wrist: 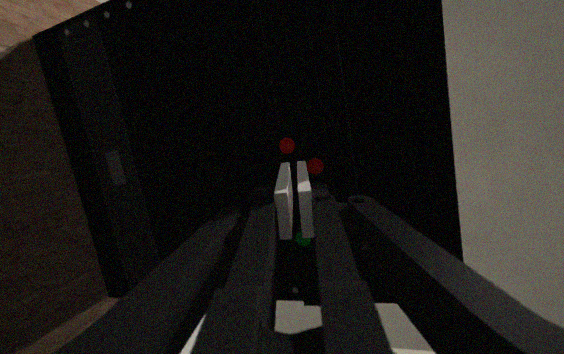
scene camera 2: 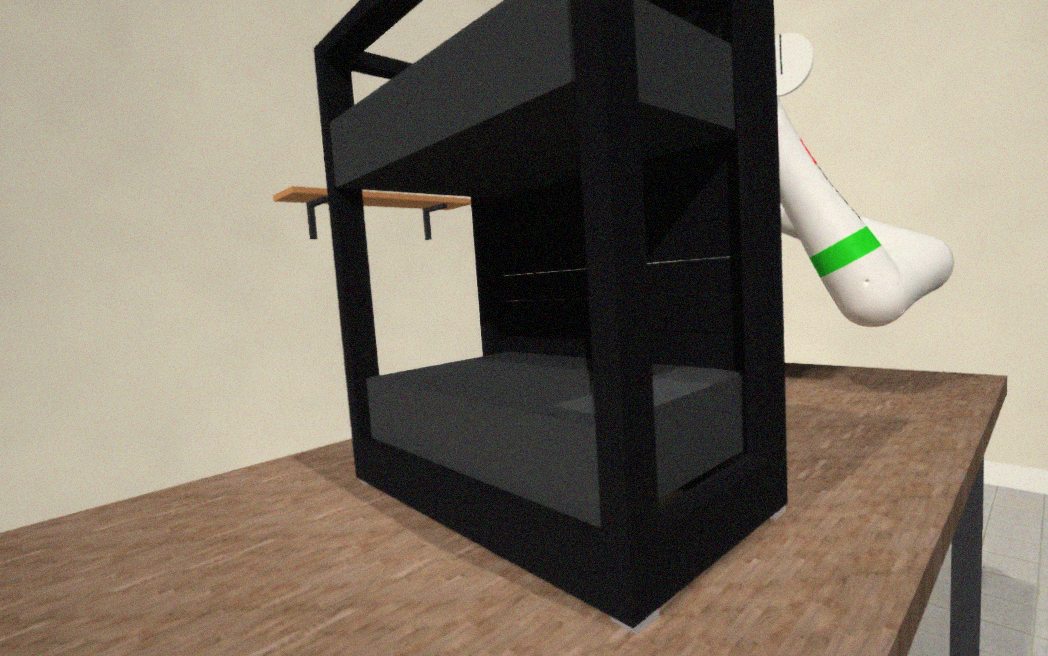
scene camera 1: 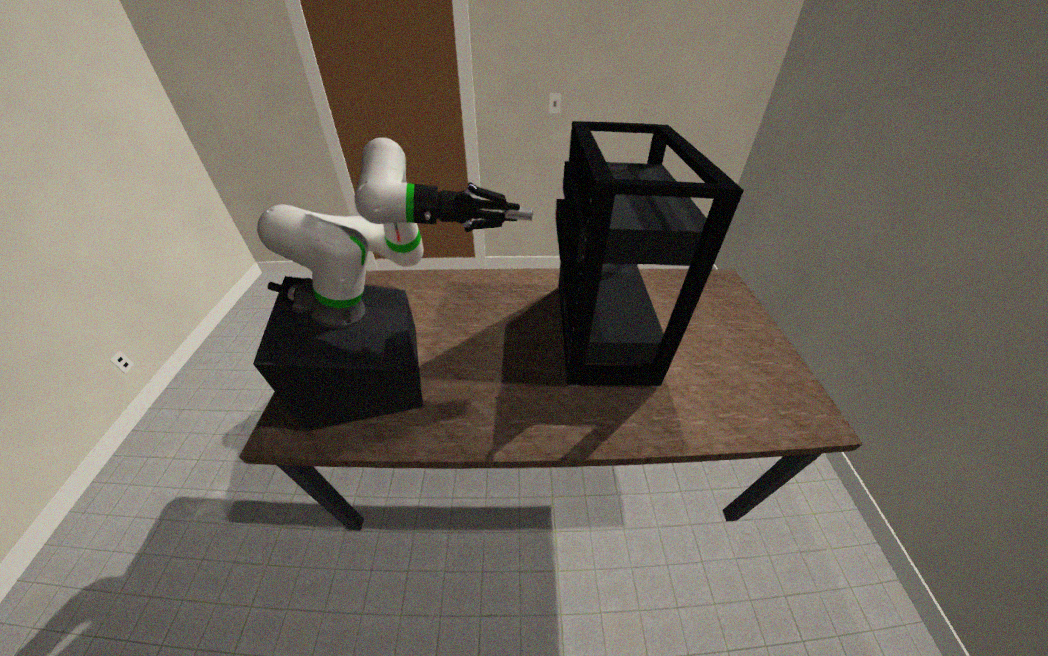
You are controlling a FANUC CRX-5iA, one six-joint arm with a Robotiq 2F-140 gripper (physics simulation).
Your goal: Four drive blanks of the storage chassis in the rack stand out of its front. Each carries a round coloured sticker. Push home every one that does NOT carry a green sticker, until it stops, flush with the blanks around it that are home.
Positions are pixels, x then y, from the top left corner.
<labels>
The gripper shows in the wrist view (294,178) and in scene camera 1 (531,214); in scene camera 2 it is hidden by a black rack. A black rack shows in the wrist view, in scene camera 2 (602,143) and in scene camera 1. The same spot on the black rack: (wrist: 167,119) is (scene camera 1: 566,262).
</labels>
